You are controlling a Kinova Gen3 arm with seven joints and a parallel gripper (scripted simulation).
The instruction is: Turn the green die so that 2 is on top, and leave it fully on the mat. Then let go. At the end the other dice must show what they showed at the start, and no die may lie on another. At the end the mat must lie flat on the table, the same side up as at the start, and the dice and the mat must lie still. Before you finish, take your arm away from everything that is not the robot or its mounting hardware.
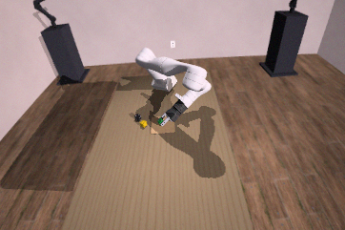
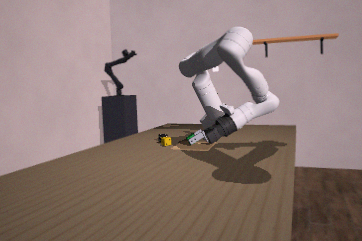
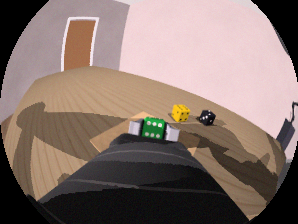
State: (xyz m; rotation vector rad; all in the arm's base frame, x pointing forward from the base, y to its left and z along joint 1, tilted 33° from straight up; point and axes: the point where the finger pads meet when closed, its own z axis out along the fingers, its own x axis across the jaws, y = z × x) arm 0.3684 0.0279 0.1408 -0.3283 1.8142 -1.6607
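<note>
Now: the green die right at my hand. Also, from my hand: tan mat: 30 mm below; yellow die: 110 mm to the right, 10 mm below, 10 mm behind; black die: 150 mm to the right, 70 mm behind, 10 mm below.
</note>
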